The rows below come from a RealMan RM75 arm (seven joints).
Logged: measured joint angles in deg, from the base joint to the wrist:
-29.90 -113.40 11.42 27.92 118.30 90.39 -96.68
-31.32 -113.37 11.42 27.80 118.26 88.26 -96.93
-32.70 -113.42 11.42 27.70 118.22 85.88 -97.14
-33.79 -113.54 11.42 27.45 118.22 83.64 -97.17
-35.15 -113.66 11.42 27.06 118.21 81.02 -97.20
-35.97 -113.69 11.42 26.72 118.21 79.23 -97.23
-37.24 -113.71 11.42 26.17 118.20 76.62 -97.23
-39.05 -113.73 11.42 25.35 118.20 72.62 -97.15
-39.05 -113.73 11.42 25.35 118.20 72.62 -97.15
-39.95 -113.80 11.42 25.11 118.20 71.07 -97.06
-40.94 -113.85 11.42 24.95 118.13 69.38 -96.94
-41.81 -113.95 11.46 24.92 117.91 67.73 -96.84
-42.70 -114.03 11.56 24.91 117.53 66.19 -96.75
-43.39 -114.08 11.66 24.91 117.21 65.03 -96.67
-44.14 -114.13 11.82 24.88 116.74 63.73 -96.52
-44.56 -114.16 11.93 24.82 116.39 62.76 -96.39
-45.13 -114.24 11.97 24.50 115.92 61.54 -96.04
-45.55 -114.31 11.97 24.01 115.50 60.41 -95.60
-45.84 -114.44 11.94 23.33 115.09 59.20 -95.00
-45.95 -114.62 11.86 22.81 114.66 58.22 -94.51
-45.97 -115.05 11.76 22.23 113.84 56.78 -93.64
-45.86 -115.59 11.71 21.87 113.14 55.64 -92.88
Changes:
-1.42 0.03 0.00 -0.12 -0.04 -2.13 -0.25
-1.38 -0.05 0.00 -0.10 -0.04 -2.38 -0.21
-1.09 -0.12 0.00 -0.25 0.00 -2.24 -0.03
-1.36 -0.12 0.00 -0.39 -0.01 -2.62 -0.03
-0.82 -0.03 0.00 -0.34 0.00 -1.79 -0.03
-1.27 -0.02 0.00 -0.55 -0.01 -2.61 0.00
-1.81 -0.02 0.00 -0.82 0.00 -4.00 0.08
0.00 0.00 0.00 0.00 0.00 0.00 0.00
-0.90 -0.07 0.00 -0.24 0.00 -1.55 0.09
-0.99 -0.05 0.00 -0.16 -0.07 -1.69 0.12
-0.87 -0.10 0.04 -0.03 -0.22 -1.65 0.10
-0.89 -0.08 0.10 -0.01 -0.38 -1.54 0.09
-0.69 -0.05 0.10 0.00 -0.32 -1.16 0.08
-0.75 -0.05 0.16 -0.03 -0.47 -1.30 0.15
-0.42 -0.03 0.11 -0.06 -0.35 -0.97 0.13
-0.57 -0.08 0.04 -0.32 -0.47 -1.22 0.35
-0.42 -0.07 0.00 -0.49 -0.42 -1.13 0.44
-0.29 -0.13 -0.03 -0.68 -0.41 -1.21 0.60
-0.11 -0.18 -0.08 -0.52 -0.43 -0.98 0.49
-0.02 -0.43 -0.10 -0.58 -0.82 -1.44 0.87
0.11 -0.54 -0.05 -0.36 -0.70 -1.14 0.76

